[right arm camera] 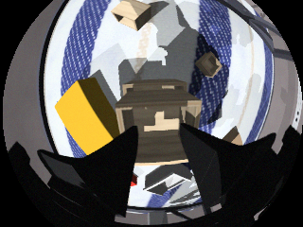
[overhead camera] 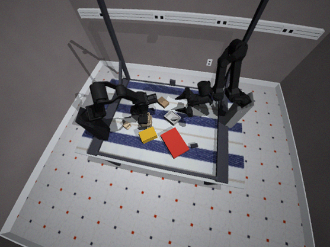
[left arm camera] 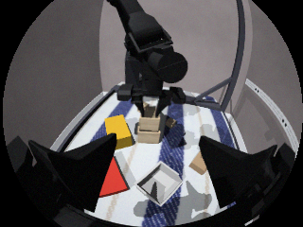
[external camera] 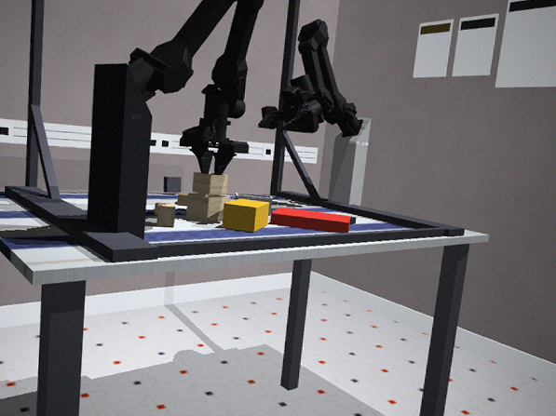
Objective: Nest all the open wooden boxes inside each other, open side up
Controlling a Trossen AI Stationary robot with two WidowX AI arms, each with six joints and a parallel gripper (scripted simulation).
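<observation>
Right now the medium wooden box is 5 cm below my right hand. The rest, counted from my right hand: white box: 1 cm behind, 20 cm to the left, 10 cm below; tiny wooden box: 10 cm behind, 6 cm to the right, 12 cm below; brown block: 17 cm behind, 14 cm to the left, 12 cm below.
</observation>
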